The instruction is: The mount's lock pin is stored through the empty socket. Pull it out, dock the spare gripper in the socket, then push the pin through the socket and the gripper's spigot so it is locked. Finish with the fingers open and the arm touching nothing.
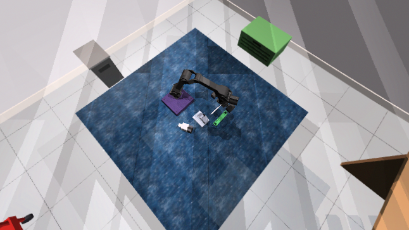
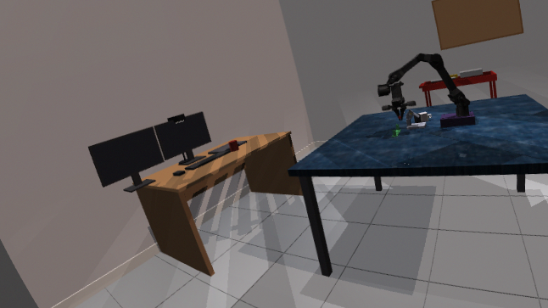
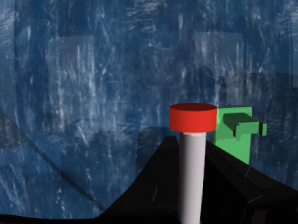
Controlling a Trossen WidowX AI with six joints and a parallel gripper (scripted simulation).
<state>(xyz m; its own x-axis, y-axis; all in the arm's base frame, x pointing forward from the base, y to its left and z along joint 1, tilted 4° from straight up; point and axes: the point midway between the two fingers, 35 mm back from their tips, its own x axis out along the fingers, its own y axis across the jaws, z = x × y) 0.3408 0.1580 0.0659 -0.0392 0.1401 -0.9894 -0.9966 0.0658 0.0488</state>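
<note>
My gripper tip is 50 mm short of the green rest, 70 mm to the left of it and 70 mm above it. Round my gripper tip: mount 50 mm behind, 180 mm to the right, 40 mm below; then spare gripper 100 mm behind, 310 mm to the right, 60 mm below.
</note>
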